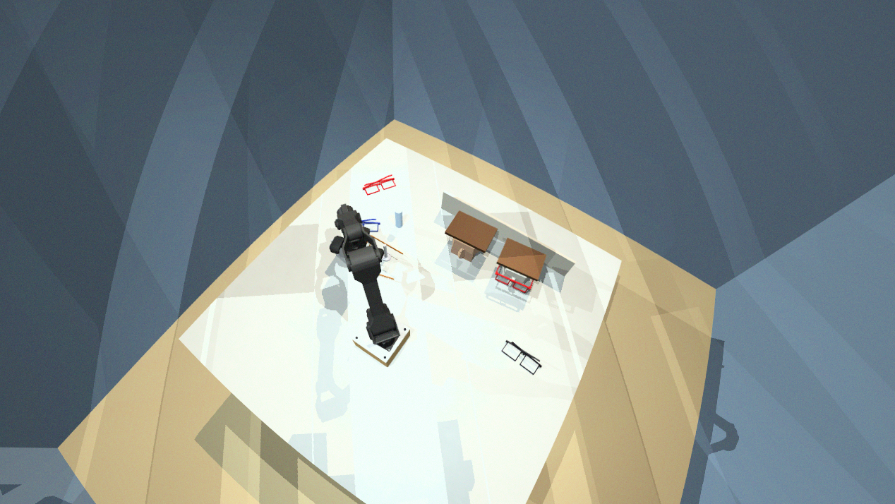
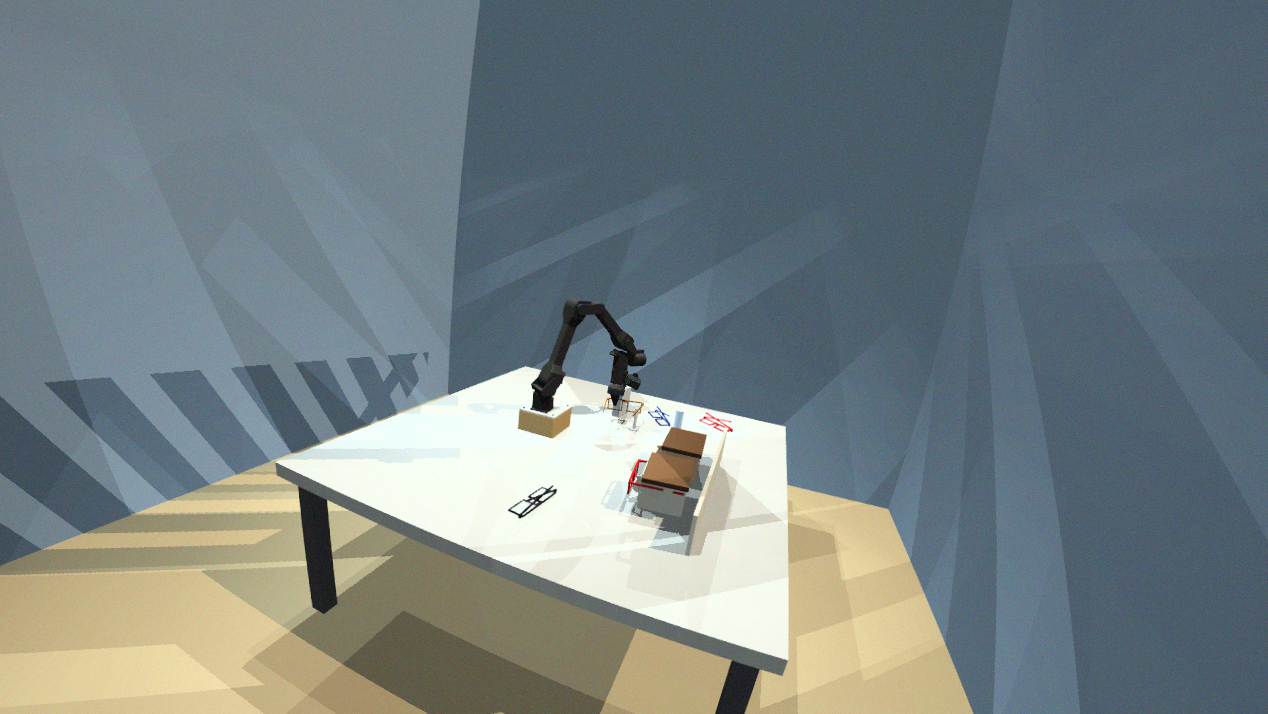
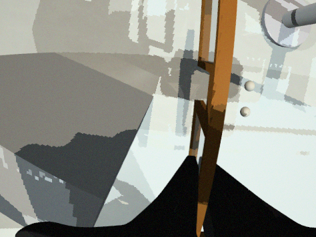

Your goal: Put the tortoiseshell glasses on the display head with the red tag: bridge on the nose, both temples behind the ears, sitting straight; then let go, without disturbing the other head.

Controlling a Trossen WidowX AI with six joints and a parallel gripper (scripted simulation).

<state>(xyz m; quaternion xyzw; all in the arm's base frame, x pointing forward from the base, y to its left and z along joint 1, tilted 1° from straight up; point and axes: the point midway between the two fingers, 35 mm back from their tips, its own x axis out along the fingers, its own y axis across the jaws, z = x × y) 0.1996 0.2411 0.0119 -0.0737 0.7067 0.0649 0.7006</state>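
My gripper tip is 1 cm short of the grey block and 8 cm to the right of it. Round my gripper tip: pale blue cylinder 25 cm ahead, 1 cm to the right, 1 cm below; then low board 41 cm ahead, 42 cm to the right.
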